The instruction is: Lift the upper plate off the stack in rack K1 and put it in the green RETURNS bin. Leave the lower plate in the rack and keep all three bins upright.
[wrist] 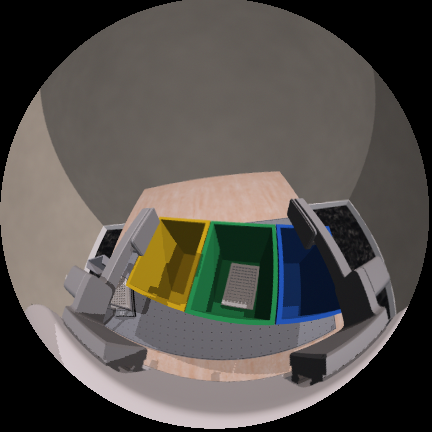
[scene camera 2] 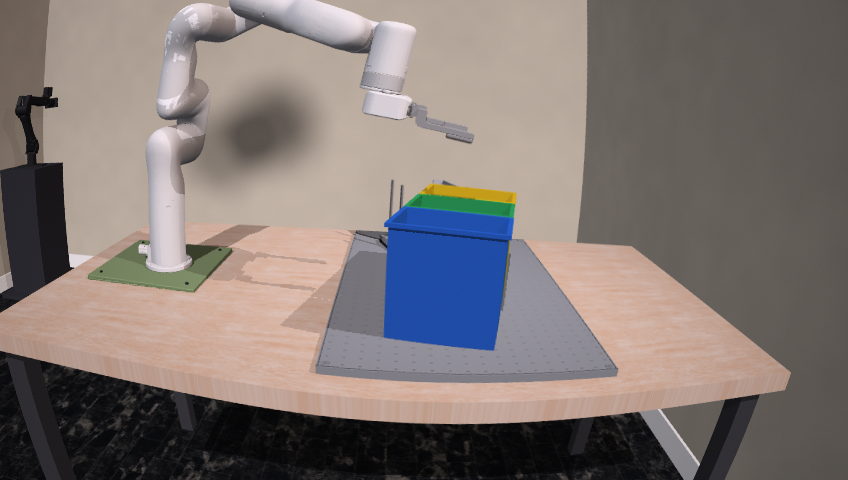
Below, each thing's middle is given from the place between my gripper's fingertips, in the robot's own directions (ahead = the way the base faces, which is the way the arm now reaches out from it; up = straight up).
My hand is 21 cm above the green bin (scene camera 2: 437, 202), 1 cm to the left of it and 1 cm past it. From my hand the other things lie so: blue bin (scene camera 2: 445, 271) 21 cm below, 14 cm to the right, 4 cm behind; yellow bin (scene camera 2: 433, 189) 21 cm below, 12 cm to the left, 3 cm ahead.
